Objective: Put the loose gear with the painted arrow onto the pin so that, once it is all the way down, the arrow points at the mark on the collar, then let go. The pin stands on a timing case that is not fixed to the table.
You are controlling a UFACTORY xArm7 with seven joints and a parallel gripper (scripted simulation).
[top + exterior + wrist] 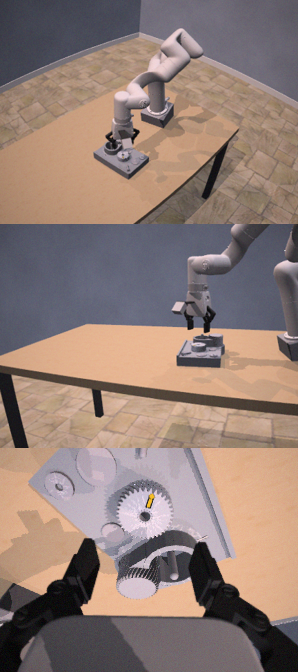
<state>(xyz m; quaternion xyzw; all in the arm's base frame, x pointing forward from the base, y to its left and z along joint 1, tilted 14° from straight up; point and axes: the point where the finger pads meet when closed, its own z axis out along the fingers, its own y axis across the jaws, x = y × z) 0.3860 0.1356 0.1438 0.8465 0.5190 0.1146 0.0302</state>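
My hand is 8 cm above the grey gear. The rest, counted from my hand: flat disc (9 cm below, 6 cm to the left, 3 cm behind); then grey pin (9 cm below, 8 cm to the left, 4 cm ahead).
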